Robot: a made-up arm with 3 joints. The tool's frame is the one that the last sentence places.
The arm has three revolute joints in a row. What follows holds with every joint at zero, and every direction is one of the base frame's. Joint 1 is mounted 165 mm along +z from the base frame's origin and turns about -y. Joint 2 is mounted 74 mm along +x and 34 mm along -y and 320 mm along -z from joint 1 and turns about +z. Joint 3 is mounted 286 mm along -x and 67 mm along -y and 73 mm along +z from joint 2 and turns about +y. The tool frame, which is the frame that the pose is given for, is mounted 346 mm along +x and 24 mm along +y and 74 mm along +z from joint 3; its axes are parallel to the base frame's.
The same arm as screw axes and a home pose.
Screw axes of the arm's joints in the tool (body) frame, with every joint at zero. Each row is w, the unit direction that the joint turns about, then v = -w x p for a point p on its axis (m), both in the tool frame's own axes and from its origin. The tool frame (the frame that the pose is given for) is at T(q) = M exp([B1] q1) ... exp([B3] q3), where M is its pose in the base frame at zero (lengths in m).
B1: w 0 -1 0 v 0.173 0 0.134
B2: w 0 0 1 v 0.043 0.06 0
B3: w 0 1 0 v 0.074 0 -0.346
M =
1 0 0 0.134
0 1 0 -0.077
0 0 1 -0.008
0 0 0 1

